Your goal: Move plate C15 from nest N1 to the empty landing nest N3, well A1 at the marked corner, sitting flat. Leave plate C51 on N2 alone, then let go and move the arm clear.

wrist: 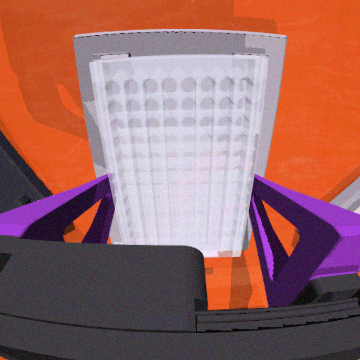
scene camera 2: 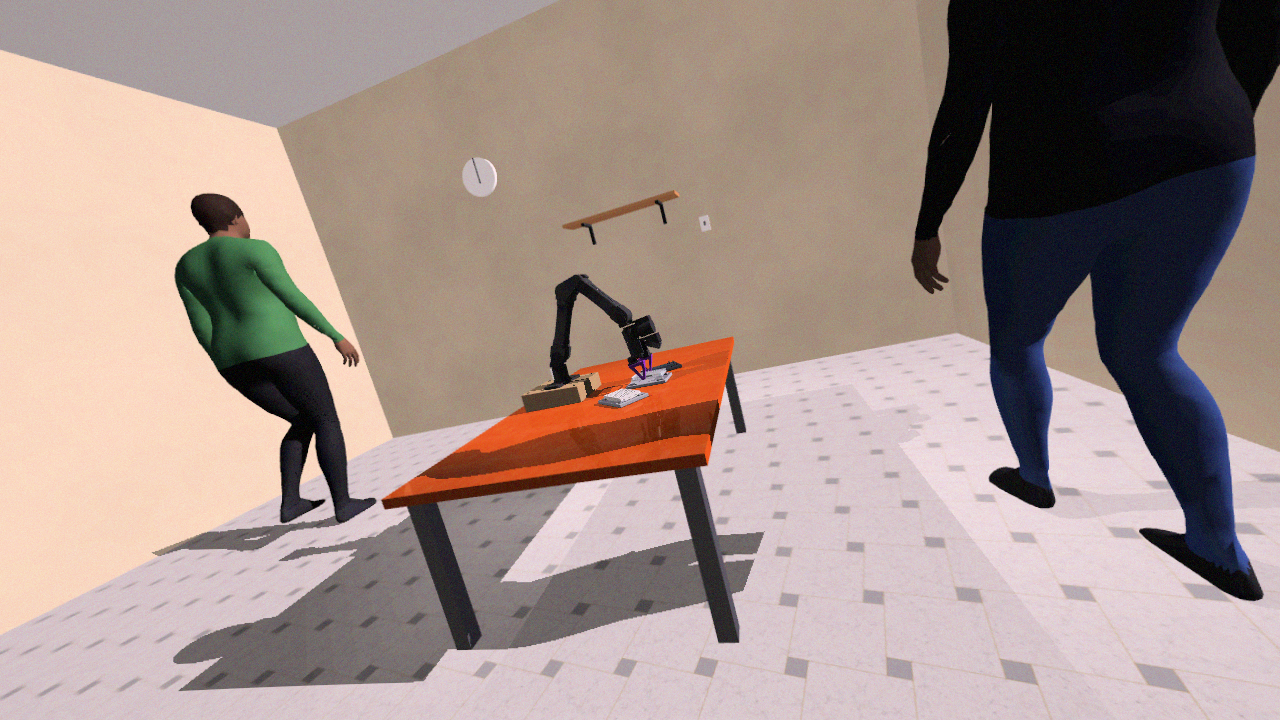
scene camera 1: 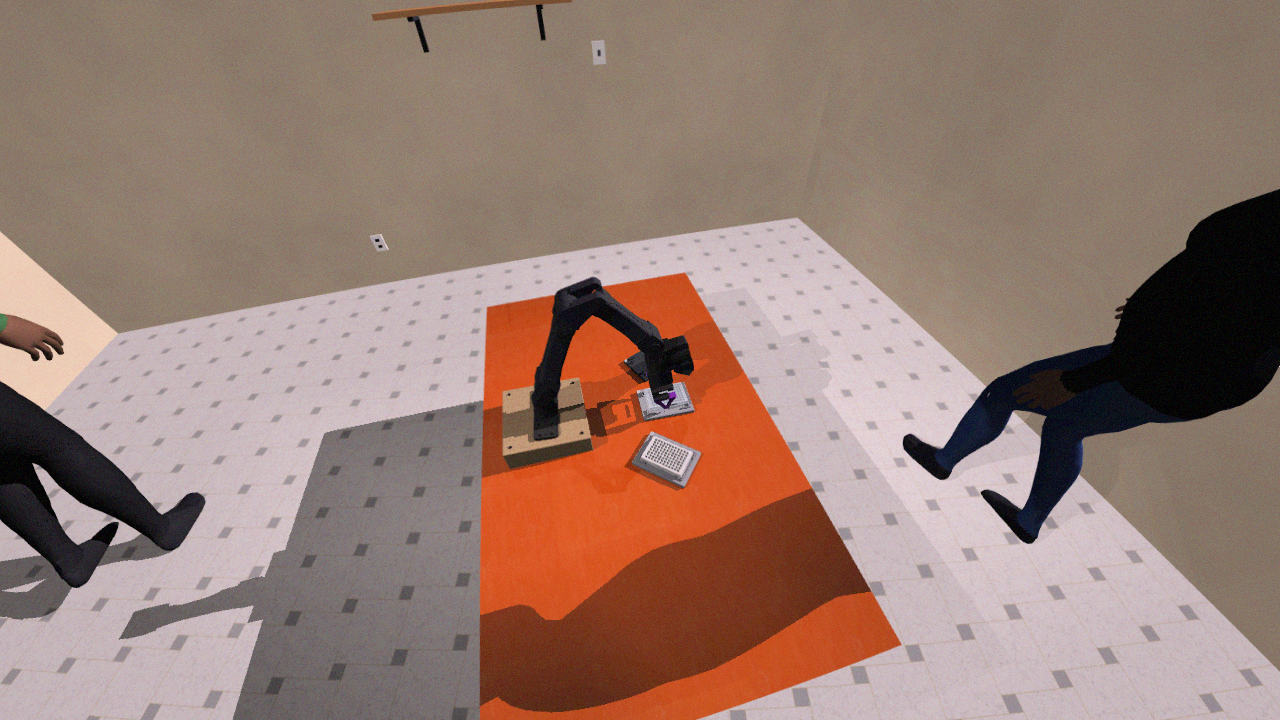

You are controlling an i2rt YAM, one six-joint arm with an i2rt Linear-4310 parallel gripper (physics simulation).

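My gripper [scene camera 1: 663,400] [scene camera 2: 640,369] [wrist: 181,180] is shut on plate C15 [wrist: 178,125] [scene camera 1: 673,395], a white well plate, with one purple finger on each long side. The plate is over the light grey nest N3 [wrist: 275,89] [scene camera 1: 685,409], inside its outline. I cannot tell whether it rests flat in the nest or hangs just above it. Plate C51 [scene camera 1: 666,457] [scene camera 2: 623,397] lies on its nest N2 nearer the front, apart from the gripper. A dark nest N1 [scene camera 1: 633,365] lies behind the arm's wrist, with no plate on it.
The orange table [scene camera 1: 573,555] [scene camera 2: 582,439] bears the arm's wooden base [scene camera 1: 523,439] [scene camera 2: 550,393]. A person in black and blue [scene camera 1: 1163,357] [scene camera 2: 1119,223] walks at the right. A person in green [scene camera 2: 250,313] is at the left.
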